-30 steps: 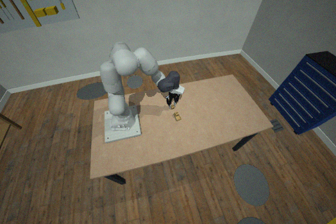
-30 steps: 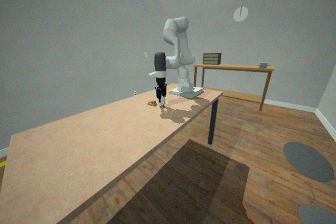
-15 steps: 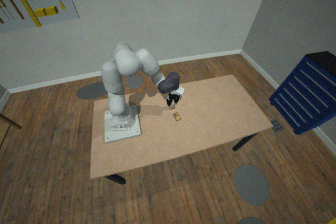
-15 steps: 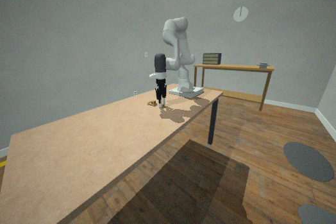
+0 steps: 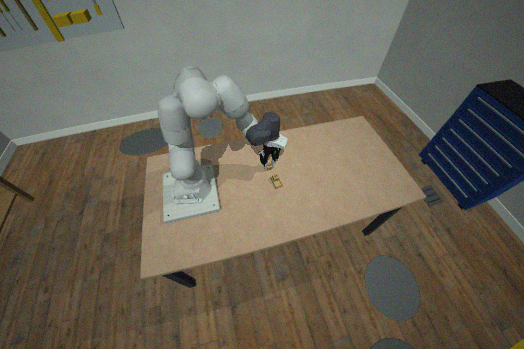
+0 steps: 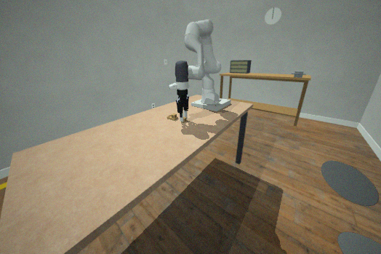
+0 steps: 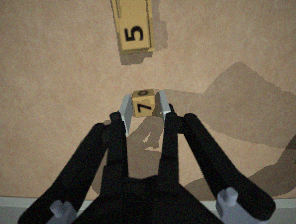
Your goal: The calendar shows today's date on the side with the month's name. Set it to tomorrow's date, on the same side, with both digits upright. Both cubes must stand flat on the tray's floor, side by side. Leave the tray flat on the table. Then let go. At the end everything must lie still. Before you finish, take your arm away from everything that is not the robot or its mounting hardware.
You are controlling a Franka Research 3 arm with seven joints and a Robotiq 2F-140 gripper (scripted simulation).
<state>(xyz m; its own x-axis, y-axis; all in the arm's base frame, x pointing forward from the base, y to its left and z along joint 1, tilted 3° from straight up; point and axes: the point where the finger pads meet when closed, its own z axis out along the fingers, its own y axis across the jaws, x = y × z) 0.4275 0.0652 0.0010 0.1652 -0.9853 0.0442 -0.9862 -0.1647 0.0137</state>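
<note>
My hand is 30 mm above the wooden digit cube. Round my hand: wooden tray: 20 mm ahead, 110 mm to the right, 30 mm below.
</note>
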